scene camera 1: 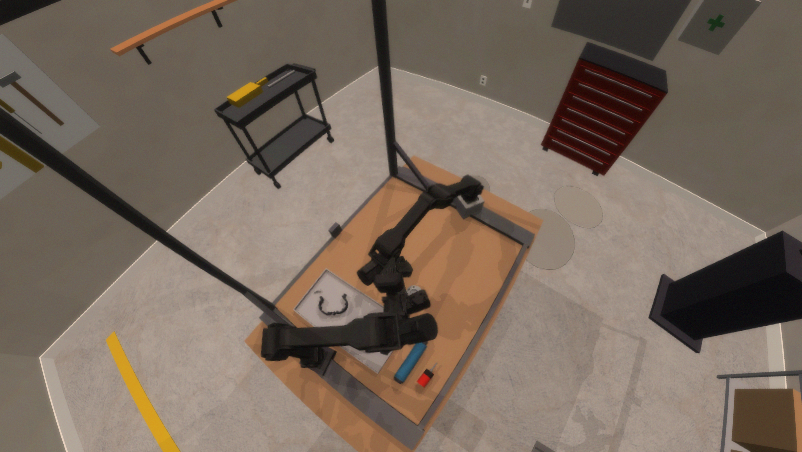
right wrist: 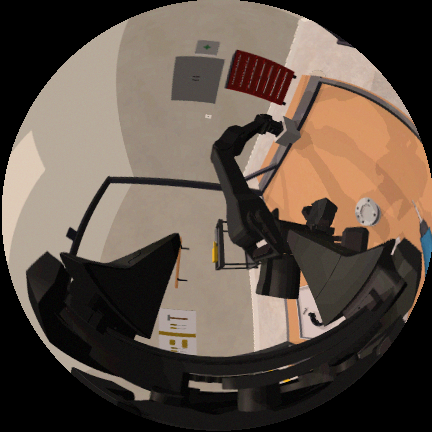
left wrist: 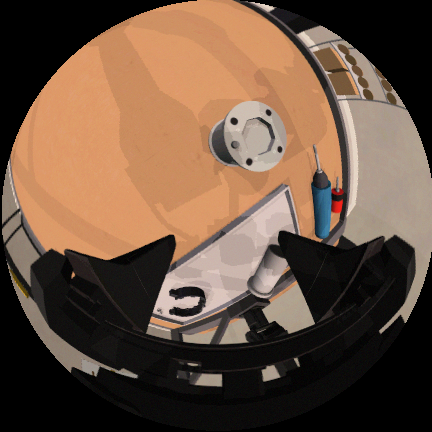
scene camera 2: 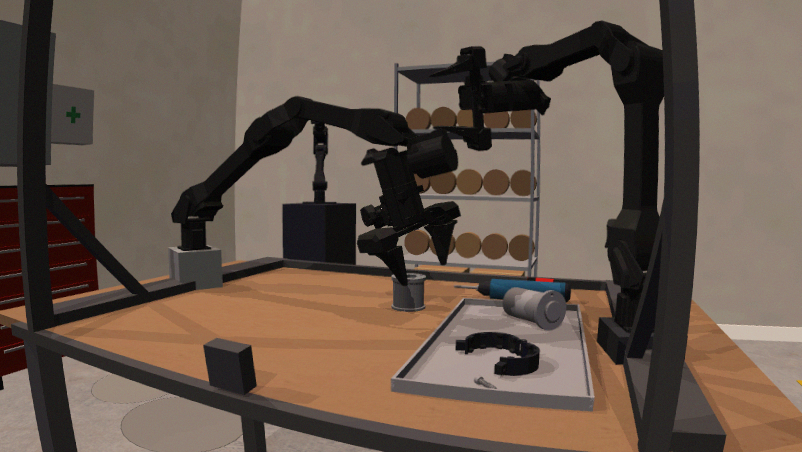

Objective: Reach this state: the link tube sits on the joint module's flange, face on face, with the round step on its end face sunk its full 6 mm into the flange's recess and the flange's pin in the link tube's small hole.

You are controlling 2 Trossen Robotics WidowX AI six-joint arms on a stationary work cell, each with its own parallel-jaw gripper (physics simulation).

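The joint module stands upright on the table, flange up, showing an octagonal-looking recess, dark holes and a grey round spot, possibly the pin. The light grey link tube lies on its side in the tray. Its end face with the round step and small hole faces scene camera 2; it is hidden in scene camera 1. My left gripper is open and empty, pointing down near the module's top. My right gripper is open and empty, high up, pointing sideways.
In the tray lie a black open collar and a screw. A blue screwdriver and a red one lie beside it. My arms pass close together above the table.
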